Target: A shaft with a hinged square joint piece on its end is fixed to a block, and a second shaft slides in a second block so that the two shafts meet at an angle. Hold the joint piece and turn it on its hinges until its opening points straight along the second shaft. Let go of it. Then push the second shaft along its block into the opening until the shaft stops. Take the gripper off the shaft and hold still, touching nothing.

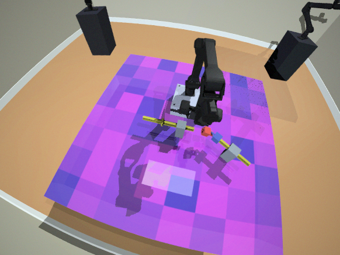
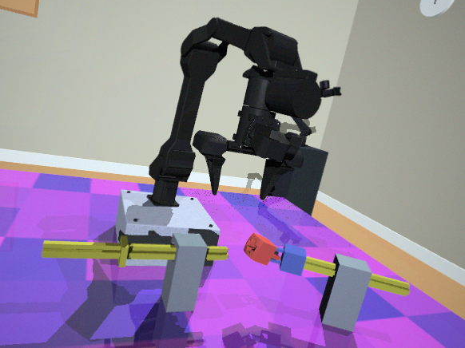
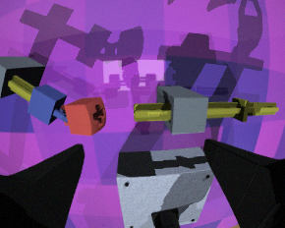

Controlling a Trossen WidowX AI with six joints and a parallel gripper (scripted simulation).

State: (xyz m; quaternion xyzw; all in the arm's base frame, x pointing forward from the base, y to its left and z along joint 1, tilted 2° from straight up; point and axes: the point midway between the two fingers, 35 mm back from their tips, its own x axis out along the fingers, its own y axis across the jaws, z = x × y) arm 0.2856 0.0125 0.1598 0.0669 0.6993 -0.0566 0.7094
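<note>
Right now my gripper tip is 10 mm short of the red joint piece, 80 mm to the right of it and 100 mm above it.
</note>
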